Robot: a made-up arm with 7 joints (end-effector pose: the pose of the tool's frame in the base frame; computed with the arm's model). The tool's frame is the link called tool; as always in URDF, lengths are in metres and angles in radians. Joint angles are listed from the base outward.
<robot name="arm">
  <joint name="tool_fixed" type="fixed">
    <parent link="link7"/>
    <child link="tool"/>
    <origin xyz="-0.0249 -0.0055 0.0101" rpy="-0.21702 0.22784 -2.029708"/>
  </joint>
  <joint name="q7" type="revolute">
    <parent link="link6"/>
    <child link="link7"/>
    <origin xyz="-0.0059 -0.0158 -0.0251"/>
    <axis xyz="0 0 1"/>
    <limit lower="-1.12" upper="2.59" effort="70" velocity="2.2"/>
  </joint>
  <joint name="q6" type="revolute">
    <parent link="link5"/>
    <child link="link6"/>
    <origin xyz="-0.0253 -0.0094 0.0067"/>
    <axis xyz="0 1 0"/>
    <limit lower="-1.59" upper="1.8" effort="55" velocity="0.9"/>
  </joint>
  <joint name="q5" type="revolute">
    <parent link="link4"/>
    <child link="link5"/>
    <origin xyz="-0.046 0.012 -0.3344"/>
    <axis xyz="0 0 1"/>
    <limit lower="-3.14" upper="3.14" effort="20" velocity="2.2"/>
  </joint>
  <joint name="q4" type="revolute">
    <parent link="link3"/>
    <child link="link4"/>
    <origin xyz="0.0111 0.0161 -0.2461"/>
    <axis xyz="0 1 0"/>
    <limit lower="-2.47" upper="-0.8" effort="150" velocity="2.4"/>
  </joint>
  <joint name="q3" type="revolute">
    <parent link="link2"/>
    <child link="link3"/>
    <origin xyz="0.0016 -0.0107 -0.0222"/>
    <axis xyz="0 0 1"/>
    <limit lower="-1.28" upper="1.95" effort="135" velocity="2.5"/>
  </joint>
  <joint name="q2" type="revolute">
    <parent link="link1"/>
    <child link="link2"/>
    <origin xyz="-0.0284 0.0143 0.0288"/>
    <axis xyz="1 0 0"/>
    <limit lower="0.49" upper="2.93" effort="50" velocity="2.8"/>
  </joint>
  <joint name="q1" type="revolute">
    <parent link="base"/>
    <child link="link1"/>
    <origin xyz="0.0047 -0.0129 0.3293"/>
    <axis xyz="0 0.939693 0.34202"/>
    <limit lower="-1.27" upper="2.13" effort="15" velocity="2.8"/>
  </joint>
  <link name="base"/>
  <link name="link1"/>
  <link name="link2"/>
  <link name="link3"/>
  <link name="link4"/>
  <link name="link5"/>
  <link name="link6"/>
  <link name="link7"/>
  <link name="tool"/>
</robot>
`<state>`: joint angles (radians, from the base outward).
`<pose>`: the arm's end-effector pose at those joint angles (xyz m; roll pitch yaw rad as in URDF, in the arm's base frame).
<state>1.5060 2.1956 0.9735 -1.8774 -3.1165 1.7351 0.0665</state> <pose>0.3423 0.1354 0.3116 -1.1066 -1.1613 -1.3640</pose>
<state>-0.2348 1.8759 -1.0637 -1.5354 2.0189 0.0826 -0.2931</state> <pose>0.2057 0.3528 0.1699 0.4273 0.6691 -1.6961</pose>
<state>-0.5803 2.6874 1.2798 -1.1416 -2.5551 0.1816 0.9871</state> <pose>-0.3213 -0.0441 0.7924 1.9942 -0.5131 2.5989</pose>
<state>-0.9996 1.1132 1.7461 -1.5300 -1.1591 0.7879 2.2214</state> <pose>-0.0453 0.5191 0.4006 -0.8895 -0.8940 2.8791</pose>
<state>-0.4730 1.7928 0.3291 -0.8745 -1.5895 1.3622 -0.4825</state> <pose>0.0917 0.4528 0.6437 2.8124 0.3753 3.0205</pose>
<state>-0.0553 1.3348 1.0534 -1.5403 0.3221 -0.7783 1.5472</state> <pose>0.1671 0.3782 0.5635 2.7811 0.2386 -1.6253</pose>
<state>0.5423 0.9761 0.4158 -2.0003 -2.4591 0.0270 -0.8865</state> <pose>0.2243 0.2616 0.3122 0.6762 -1.3466 -0.8416</pose>
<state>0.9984 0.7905 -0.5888 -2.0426 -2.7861 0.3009 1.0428</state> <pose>0.0367 0.0765 0.0152 -1.2889 0.8672 1.2849</pose>
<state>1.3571 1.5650 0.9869 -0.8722 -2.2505 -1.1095 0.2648</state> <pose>0.0679 0.5796 0.5036 -0.2582 -0.8584 2.2039</pose>
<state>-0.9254 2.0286 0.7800 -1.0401 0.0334 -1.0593 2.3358</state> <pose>-0.0849 0.3393 0.7539 2.8021 0.7267 -1.8363</pose>
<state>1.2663 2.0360 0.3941 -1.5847 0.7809 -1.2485 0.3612</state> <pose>0.2670 0.3586 0.1954 1.4508 0.8192 -2.2307</pose>
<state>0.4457 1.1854 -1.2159 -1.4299 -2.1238 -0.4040 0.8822</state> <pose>-0.0399 0.2525 -0.0977 0.2194 0.2356 1.7922</pose>
